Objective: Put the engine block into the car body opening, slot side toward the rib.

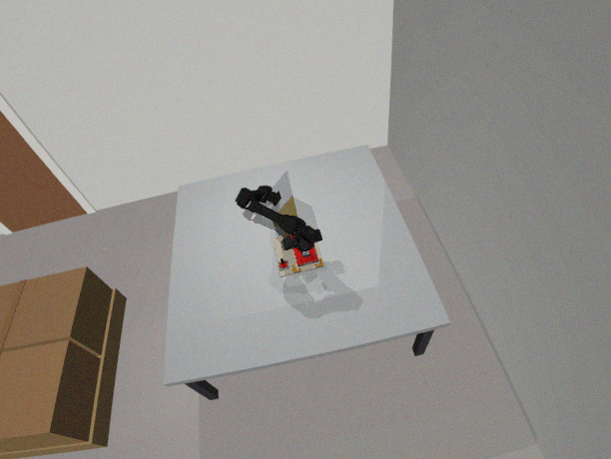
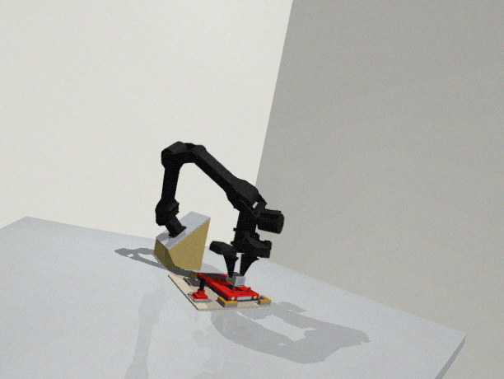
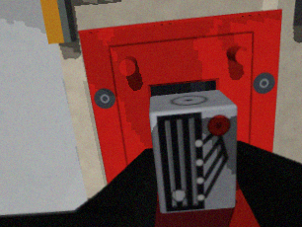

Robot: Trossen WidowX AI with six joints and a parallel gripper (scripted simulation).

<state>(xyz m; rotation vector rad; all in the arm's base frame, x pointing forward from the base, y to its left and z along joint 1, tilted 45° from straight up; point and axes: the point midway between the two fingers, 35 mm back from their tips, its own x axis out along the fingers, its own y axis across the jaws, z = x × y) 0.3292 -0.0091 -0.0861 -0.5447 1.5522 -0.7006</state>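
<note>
The black post is 20 mm ahead of my gripper tip, 130 mm to the right of it and 20 mm below it. From my gripper tip the other things lie so: grey engine block (10 mm below).
</note>
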